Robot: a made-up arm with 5 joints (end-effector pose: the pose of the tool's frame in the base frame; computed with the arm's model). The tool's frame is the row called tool. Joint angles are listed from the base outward.
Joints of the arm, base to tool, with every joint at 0 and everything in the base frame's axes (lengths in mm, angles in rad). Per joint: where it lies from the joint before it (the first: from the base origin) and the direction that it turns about. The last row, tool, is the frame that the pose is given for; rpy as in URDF.
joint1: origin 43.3 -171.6 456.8 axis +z
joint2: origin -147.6 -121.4 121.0 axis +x
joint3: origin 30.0 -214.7 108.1 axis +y
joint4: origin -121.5 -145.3 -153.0 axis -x
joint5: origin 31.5 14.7 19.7 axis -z
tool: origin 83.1 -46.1 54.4 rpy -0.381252 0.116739 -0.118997
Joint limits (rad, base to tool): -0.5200..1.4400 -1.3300..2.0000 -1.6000..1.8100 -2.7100..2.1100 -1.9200..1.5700
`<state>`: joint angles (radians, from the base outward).
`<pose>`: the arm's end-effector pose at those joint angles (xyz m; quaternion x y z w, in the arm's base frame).
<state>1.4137 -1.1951 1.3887 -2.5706 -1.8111</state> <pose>0.1643 -0.4789 1.0858 0.2934 -0.3368 0.5546 0.7021</pose>
Working (the frame after each row of the table, in the pose's form):
after joint1: 0.0433 -0.1716 0.4568 0.0000 0.0000 0.6494 0.7604
after joint2: 0.1401 -0.3364 0.5778 -0.4278 -0.3654 0.5369 0.6286
after joint3: 0.1233 -0.3033 0.8172 -0.6723 0.1215 0.1388 0.7169
after joint4: 0.0646 -0.4687 0.9860 0.4985 0.1674 -0.0775 0.8470
after joint5: 0.1024 -0.4775 0.9955 0.4394 -0.2889 0.6186 0.5838

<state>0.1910 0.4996 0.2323 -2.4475 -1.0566</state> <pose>-0.0246 -0.6905 0.3115 0.8988 -0.2912 -0.0300 0.3262</pose>
Working (the frame after each row of the table, in the pose's form):
after joint1: 0.0433 -0.1716 0.4568 0.0000 0.0000 0.0954 0.9954
after joint2: -0.0786 -0.3188 0.5778 0.2461 0.0236 0.0924 0.9645
after joint3: -0.0035 -0.5490 0.5698 0.2337 0.1352 0.1203 0.9553
after joint4: -0.1410 -0.6465 0.3941 0.9779 0.1591 -0.0862 0.1051
after joint5: -0.1093 -0.6555 0.3714 0.9247 -0.3555 -0.0215 0.1343

